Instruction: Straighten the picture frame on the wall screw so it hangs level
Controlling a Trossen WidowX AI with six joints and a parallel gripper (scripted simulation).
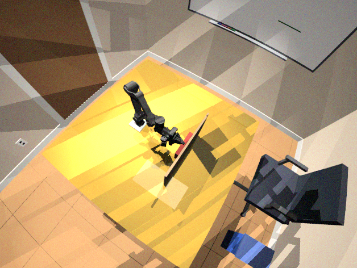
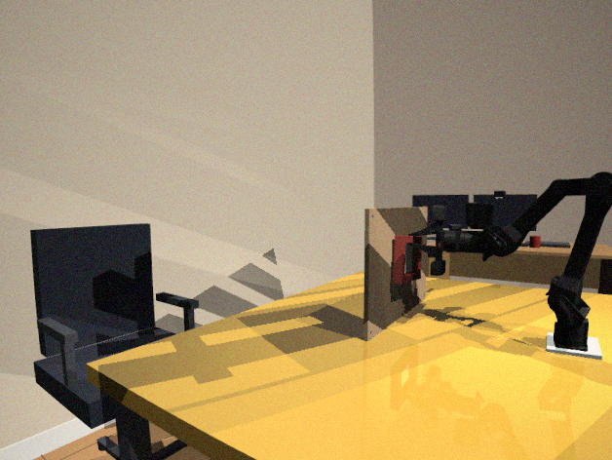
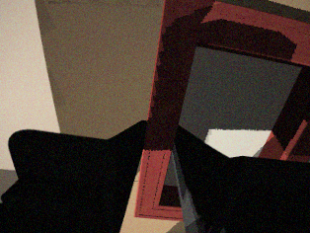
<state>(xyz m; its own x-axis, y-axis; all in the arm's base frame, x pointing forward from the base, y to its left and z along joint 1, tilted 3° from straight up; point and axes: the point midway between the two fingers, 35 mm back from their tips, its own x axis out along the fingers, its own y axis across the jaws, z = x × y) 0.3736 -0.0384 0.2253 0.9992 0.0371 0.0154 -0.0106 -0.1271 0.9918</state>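
The red picture frame is 1 cm to the left of my gripper tip and 5 cm below it. The rest, counted from my gripper tip: wooden wall panel (2 cm ahead, 7 cm below).
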